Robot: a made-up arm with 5 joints.
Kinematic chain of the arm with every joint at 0, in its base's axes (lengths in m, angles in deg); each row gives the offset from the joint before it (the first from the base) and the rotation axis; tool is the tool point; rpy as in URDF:
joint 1: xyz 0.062 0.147 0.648 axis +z
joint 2: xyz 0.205 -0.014 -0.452 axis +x
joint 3: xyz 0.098 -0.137 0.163 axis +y
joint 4: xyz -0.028 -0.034 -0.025 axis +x
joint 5: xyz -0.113 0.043 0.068 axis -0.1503 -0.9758 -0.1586
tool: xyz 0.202 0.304 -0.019 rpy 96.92 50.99 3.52
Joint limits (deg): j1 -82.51..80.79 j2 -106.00..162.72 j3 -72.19..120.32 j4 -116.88..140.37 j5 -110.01..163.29
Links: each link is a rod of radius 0.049 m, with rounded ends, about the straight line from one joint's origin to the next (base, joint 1, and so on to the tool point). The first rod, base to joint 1, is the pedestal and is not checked.
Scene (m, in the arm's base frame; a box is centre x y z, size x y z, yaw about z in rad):
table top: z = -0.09
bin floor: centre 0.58 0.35 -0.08 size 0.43 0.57 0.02 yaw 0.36
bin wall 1: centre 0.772 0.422 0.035 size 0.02 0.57 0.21 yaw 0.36
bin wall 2: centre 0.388 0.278 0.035 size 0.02 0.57 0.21 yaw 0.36
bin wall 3: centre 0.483 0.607 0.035 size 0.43 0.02 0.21 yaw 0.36
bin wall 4: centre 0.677 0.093 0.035 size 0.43 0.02 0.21 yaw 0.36
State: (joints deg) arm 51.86 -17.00 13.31 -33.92 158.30
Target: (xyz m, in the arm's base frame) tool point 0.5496 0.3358 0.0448
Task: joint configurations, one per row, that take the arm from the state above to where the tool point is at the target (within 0.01 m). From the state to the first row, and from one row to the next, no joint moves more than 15 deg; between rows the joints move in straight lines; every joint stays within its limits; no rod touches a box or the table.
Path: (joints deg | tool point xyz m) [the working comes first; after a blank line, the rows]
Joints at the target: -28.12 -78.41 52.43 -14.98 130.87
Straight joint move there: touches bin wall 2, bin wall 3.

1: 37.72 -21.92 18.28 -30.42 154.36 | -0.0407 0.4669 0.3168
2: 23.59 -26.84 23.25 -26.93 150.41 | 0.0558 0.5184 0.3276
3: 9.45 -31.76 28.23 -23.43 146.47 | 0.1765 0.5399 0.3313
4: -4.68 -36.68 33.20 -19.94 142.53 | 0.3102 0.5200 0.3277
5: -18.82 -41.59 38.17 -16.44 138.59 | 0.4410 0.4518 0.3173
6: -32.96 -46.51 43.14 -12.94 134.64 | 0.5496 0.3358 0.3009
7: -31.35 -57.15 46.24 -13.62 133.39 | 0.5589 0.3502 0.2138
8: -29.73 -67.78 49.33 -14.30 132.13 | 0.5583 0.3504 0.1273
9: -28.12 -78.41 52.43 -14.98 130.87 | 0.5496 0.3358 0.0448

